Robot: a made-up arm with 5 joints.
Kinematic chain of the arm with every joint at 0, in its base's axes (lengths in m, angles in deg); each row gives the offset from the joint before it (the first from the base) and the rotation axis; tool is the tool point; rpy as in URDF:
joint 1: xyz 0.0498 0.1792 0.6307 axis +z
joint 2: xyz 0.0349 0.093 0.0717 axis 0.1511 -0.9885 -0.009
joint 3: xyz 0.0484 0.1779 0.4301 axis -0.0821 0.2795 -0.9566
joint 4: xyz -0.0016 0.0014 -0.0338 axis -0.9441 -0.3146 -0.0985
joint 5: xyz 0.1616 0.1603 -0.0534 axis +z
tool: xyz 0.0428 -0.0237 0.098 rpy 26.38 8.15 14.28
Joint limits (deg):
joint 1: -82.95..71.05
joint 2: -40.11..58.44
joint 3: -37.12..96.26
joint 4: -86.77..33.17
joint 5: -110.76..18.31
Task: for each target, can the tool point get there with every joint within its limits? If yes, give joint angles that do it. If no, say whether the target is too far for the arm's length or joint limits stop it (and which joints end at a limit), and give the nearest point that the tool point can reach.
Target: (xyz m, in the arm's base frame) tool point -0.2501 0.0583 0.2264
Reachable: no: joint limits stop it (at a limit: joint 2, joint 3, joint 4) | nearest point -0.1984 0.0791 0.9860 | short by 0.762 m
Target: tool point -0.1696 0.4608 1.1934
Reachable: yes | joints 10.27 50.20 1.27 -2.19 -39.42
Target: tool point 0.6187 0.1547 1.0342
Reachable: yes | joints -44.39 -26.16 -9.72 -68.25 -71.61
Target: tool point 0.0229 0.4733 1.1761
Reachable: yes | joints 18.27 24.82 29.99 7.59 -96.71
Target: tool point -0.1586 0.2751 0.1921
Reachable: no: joint limits stop it (at a limit: joint 1, joint 2, joint 4, joint 5) | nearest point 0.0229 0.6444 0.7762 | short by 0.714 m
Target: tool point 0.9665 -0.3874 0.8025
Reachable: no: too far | nearest point 0.6445 -0.1884 0.8988 | short by 0.391 m
